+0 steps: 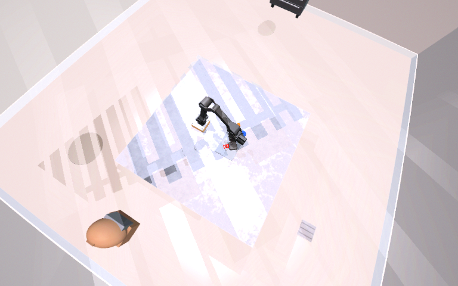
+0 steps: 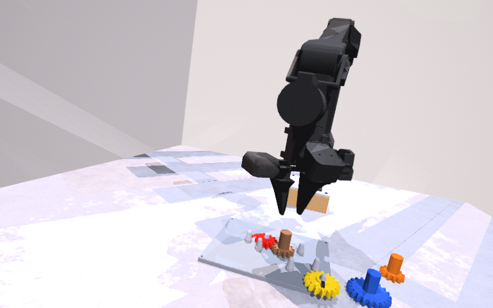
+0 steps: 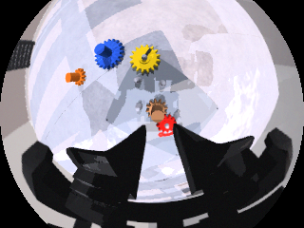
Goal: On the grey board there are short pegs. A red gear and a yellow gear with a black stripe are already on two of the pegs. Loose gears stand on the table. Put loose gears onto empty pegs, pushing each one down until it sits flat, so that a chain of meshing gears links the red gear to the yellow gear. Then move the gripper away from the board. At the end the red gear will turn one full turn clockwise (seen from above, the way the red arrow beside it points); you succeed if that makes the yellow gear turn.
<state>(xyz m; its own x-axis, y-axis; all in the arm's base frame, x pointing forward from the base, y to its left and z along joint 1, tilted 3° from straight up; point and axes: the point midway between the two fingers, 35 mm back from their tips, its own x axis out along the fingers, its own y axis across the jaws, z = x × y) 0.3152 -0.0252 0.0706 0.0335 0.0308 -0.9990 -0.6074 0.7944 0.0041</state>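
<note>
My gripper tip is now 60 mm above the brown gear. From my gripper tip the other things lie so: red gear (70 mm below, 30 mm to the right, 10 mm behind); blue gear (140 mm to the left, 70 mm below, 40 mm ahead); orange gear (190 mm to the left, 70 mm below, 40 mm behind).
</note>
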